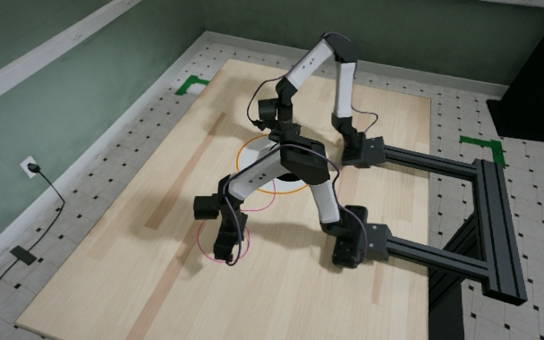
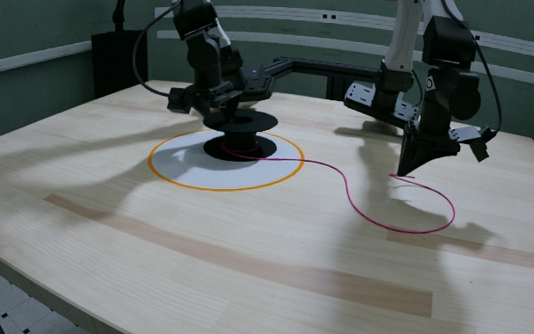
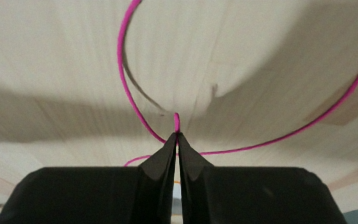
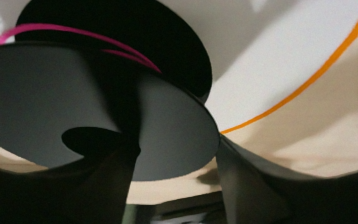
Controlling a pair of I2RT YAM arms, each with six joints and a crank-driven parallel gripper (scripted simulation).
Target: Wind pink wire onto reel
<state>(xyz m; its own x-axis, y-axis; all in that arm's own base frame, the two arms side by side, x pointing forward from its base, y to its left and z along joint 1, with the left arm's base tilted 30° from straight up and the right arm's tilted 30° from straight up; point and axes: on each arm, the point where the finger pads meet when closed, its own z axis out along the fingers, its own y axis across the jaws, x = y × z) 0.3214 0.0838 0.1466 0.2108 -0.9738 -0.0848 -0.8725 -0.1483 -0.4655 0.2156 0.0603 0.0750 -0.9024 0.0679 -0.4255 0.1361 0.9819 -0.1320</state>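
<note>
Right now the black reel is 1 cm ahead of my right hand, 5 cm to the left of it and 2 cm below it. Round my right hand: orange painted ring 6 cm ahead, 3 cm to the left, 6 cm below.
</note>
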